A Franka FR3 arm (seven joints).
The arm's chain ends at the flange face. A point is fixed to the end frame.
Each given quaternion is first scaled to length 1.
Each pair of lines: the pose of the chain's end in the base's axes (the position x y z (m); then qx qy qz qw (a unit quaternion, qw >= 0)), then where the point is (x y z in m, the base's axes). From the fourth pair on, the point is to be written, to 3 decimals.
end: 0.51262, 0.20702, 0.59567, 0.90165, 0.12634, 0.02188, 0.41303
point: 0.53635 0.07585 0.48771
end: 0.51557, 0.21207, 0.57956, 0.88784, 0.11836, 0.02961, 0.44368
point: 0.54149 0.07411 0.48099
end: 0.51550, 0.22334, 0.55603, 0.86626, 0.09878, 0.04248, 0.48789
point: 0.54319 0.07628 0.47219
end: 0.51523, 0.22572, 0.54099, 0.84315, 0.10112, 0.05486, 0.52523
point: 0.548 0.073 0.471
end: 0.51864, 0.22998, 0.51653, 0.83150, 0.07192, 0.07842, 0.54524
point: 0.552 0.074 0.455
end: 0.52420, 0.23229, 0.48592, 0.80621, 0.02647, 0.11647, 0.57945
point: 0.559 0.071 0.440
